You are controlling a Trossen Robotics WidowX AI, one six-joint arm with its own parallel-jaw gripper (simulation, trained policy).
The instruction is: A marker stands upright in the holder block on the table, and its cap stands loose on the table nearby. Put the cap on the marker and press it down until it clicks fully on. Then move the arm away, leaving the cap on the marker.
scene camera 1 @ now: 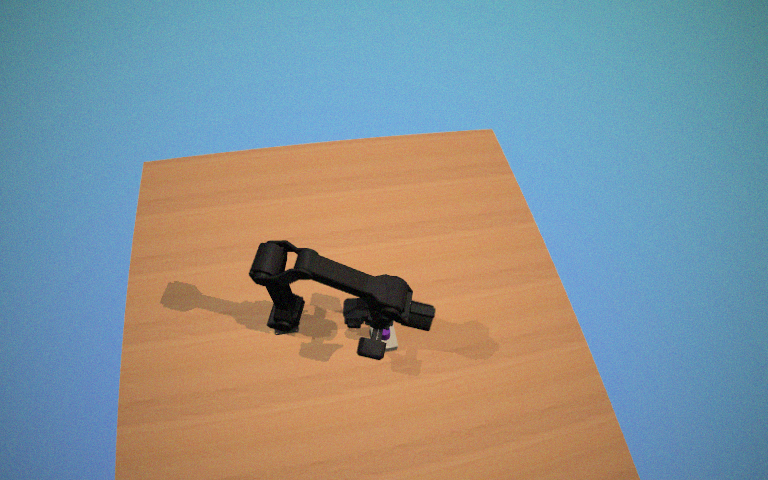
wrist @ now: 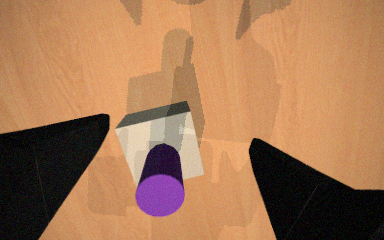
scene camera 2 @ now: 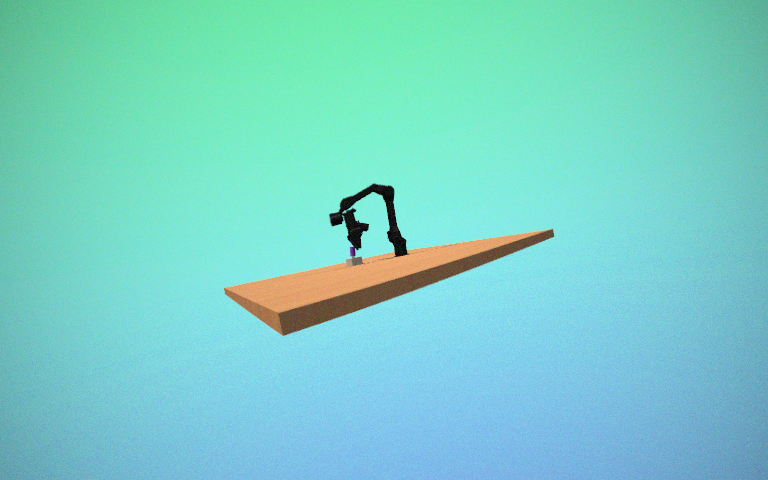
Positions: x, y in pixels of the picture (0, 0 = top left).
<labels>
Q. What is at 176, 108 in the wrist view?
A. A holder block.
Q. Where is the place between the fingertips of my gripper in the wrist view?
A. At 182, 133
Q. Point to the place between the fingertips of my gripper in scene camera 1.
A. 372, 326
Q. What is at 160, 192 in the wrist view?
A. A purple cap.
</labels>
